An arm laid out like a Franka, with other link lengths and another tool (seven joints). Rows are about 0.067 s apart.
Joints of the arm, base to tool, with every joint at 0 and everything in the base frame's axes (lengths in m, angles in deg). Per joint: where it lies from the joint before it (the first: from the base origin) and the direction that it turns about. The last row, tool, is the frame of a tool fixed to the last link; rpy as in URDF.
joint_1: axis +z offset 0 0 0.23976
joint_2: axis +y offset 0 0 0
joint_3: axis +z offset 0 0 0.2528
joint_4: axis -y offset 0.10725 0 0
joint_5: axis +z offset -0.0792 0 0.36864
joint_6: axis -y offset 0 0 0
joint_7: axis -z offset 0.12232 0 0
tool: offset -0.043 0.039 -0.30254 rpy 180 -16.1 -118.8
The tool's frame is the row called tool.
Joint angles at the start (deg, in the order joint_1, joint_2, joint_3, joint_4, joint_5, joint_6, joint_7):
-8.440, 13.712, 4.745, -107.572, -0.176, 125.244, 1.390
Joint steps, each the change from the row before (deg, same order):
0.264, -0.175, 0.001, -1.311, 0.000, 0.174, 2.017
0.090, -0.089, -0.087, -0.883, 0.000, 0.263, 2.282
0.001, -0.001, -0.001, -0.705, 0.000, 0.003, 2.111
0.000, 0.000, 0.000, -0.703, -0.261, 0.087, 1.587
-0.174, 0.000, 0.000, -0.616, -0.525, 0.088, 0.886
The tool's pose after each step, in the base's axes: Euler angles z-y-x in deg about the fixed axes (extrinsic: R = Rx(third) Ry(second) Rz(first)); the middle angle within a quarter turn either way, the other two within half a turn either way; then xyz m. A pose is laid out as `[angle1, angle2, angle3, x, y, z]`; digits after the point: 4 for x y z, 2 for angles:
[125.31, -6.29, 167.68, 0.6162, 0.0066, 0.0330]
[127.42, -7.32, 168.04, 0.6130, 0.0085, 0.0275]
[129.34, -8.46, 168.43, 0.6094, 0.0102, 0.0221]
[130.62, -9.38, 168.50, 0.6056, 0.0107, 0.0167]
[131.25, -10.07, 168.22, 0.6017, 0.0080, 0.0118]

